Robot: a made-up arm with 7 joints.
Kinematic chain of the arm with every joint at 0, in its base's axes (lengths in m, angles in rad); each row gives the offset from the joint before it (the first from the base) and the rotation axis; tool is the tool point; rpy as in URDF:
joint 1: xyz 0 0 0.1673 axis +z
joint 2: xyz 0 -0.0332 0.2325 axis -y
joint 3: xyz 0 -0.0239 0.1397 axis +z
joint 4: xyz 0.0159 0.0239 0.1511 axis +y
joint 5: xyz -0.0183 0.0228 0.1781 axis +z
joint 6: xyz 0 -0.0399 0.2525 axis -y
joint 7: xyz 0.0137 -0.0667 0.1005 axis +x
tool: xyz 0 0 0 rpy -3.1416 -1.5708 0
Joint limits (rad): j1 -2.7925..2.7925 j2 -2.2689..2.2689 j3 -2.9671..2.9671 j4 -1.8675..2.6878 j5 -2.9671..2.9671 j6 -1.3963..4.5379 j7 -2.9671..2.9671
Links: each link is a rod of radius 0.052 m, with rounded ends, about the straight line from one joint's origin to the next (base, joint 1, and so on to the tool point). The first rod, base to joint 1, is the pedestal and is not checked.
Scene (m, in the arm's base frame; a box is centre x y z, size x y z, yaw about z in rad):
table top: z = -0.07
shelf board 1: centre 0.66 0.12 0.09 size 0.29 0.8 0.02 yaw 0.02
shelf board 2: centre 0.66 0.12 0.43 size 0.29 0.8 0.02 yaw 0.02
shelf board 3: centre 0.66 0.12 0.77 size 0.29 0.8 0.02 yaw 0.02
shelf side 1: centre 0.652 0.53 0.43 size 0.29 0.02 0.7 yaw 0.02
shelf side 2: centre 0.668 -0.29 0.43 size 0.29 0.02 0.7 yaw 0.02
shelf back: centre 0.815 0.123 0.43 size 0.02 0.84 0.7 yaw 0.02
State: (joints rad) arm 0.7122 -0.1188 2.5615 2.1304 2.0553 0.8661 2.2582
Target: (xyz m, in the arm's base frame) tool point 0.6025 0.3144 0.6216
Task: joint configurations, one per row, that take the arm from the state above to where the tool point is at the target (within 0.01 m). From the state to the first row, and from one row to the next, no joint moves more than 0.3 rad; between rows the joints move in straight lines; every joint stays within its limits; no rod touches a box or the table.
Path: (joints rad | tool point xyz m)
1: 0.4990 -0.3984 2.4457 1.9919 2.0161 0.9002 2.2582 | -0.3822 0.0161 0.5228
2: 0.2859 -0.6779 2.3299 1.8533 1.9770 0.9344 2.2582 | -0.2992 0.1900 0.6481
3: 0.0727 -0.9575 2.2141 1.7148 1.9378 0.9685 2.2582 | -0.1094 0.3222 0.7165
4: -0.1405 -1.2370 2.0983 1.5763 1.8987 1.0026 2.2582 | 0.1365 0.3654 0.7086
5: -0.3537 -1.5166 1.9825 1.4377 1.8595 1.0367 2.2582 | 0.3692 0.3097 0.6216
6: -0.2548 -1.4961 1.9546 1.2031 1.8426 0.9444 2.2582 | 0.4530 0.3199 0.6263
7: -0.1560 -1.4757 1.9268 0.9684 1.8257 0.8521 2.2582 | 0.5315 0.3216 0.6257
8: -0.0571 -1.4552 1.8989 0.7337 1.8087 0.7598 2.2582 | 0.6025 0.3144 0.6216

